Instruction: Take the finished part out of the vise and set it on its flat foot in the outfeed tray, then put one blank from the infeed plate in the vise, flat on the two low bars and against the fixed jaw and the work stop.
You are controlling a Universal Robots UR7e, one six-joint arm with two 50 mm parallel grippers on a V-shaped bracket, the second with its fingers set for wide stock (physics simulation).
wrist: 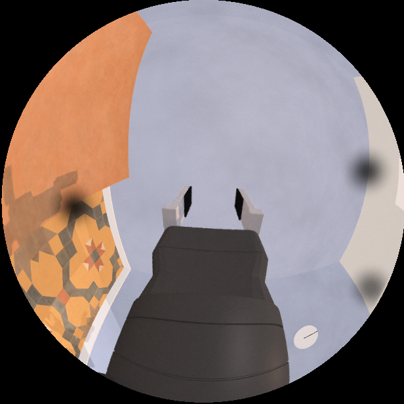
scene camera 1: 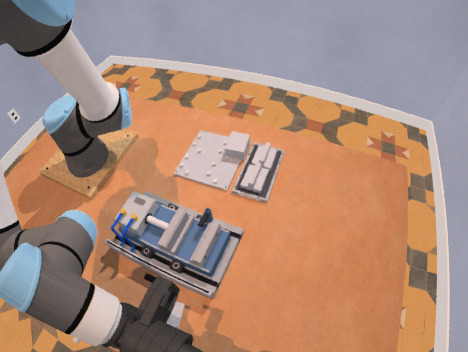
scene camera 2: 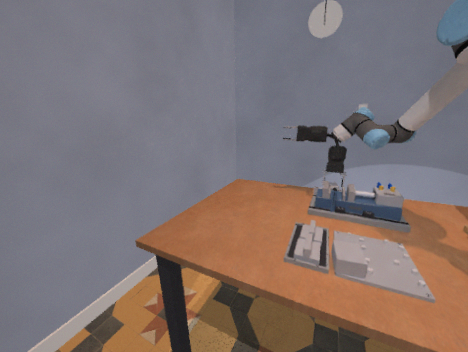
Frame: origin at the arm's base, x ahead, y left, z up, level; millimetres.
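Seen in the pictures: end effector, tool point: (scene camera 2: 287,133); arm's base, origin of the base link: (scene camera 1: 88,159).
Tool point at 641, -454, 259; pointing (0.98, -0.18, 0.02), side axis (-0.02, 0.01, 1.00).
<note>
Pixels of each thing's top centre, then the offset from my tool point to it, as dx, dy, dz.
- vise, middle of its top: (scene camera 1: 165,225) (scene camera 2: 356,187) -259, +250, -181
- dark work stop, middle of its top: (scene camera 1: 203,218) -180, +285, -184
- grey blank, middle of its top: (scene camera 2: 348,250) (scene camera 1: 237,141) -155, +575, -236
- infeed plate, middle of its top: (scene camera 1: 212,156) (scene camera 2: 372,256) -226, +533, -272
- grey block, middle of its top: (scene camera 1: 164,315) -220, +61, -230
The vise (scene camera 1: 192,242) (scene camera 2: 382,210) shows blue floor between its jaws, and I see no part there. The dark work stop (scene camera 1: 205,216) stands beside that gap. Stepped grey pieces (scene camera 1: 255,177) (scene camera 2: 306,248) are in the outfeed tray (scene camera 1: 249,197) (scene camera 2: 307,265). One grey blank (scene camera 1: 237,145) (scene camera 2: 350,261) stands at a corner of the infeed plate (scene camera 1: 200,162) (scene camera 2: 395,272). Another grey block (scene camera 1: 176,314) shows beside the vise, partly hidden by the arm. My downward gripper (scene camera 2: 334,182) has its fingers apart, low behind the vise; my sideways gripper (wrist: 213,189) (scene camera 2: 285,133) is open and empty.
Small white pins stud the infeed plate, which lies next to the tray. Blue hoses (scene camera 1: 119,230) rise at one end of the vise. The robot base stands on a wooden board (scene camera 1: 120,145). The table edge runs close behind the vise in the second scene view.
</note>
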